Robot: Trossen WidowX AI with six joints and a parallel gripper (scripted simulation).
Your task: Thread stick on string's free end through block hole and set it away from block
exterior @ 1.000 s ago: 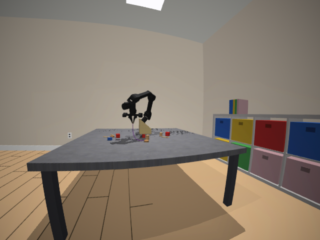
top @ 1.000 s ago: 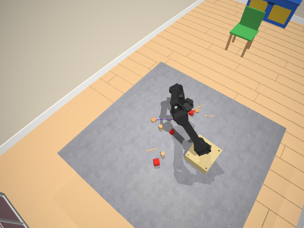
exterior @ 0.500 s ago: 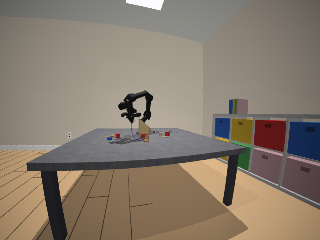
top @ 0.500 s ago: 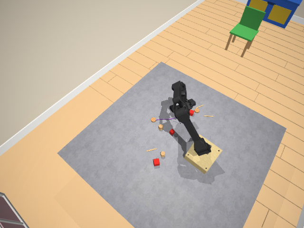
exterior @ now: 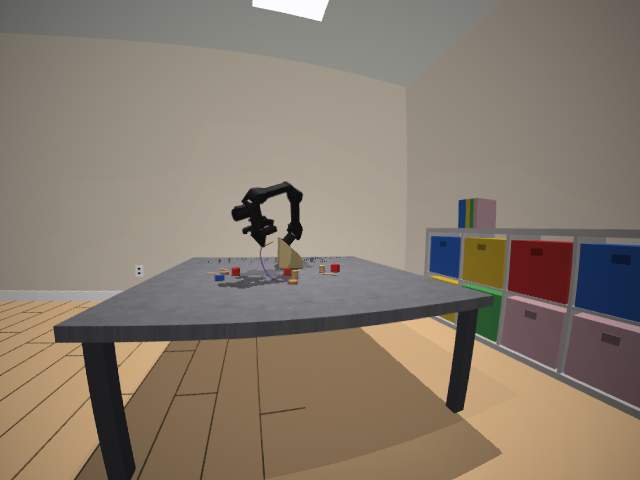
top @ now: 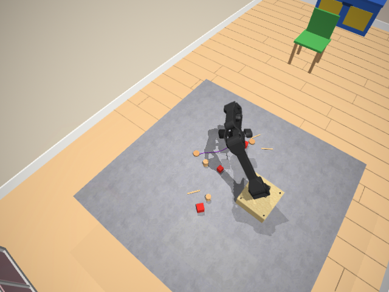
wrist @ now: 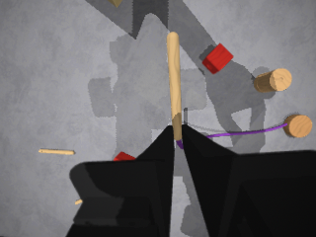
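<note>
Now: the stick on the string 10 mm behind my gripper tip, 10 mm to the left of it and 10 mm above it. From my gripper tip the other things lie so: blue piece: 70 mm ahead, 200 mm to the right, 130 mm below; then wooden cylinder: 110 mm ahead, 130 mm to the left, 120 mm below; then red wooden block: 20 mm ahead, 120 mm to the left, 120 mm below.
</note>
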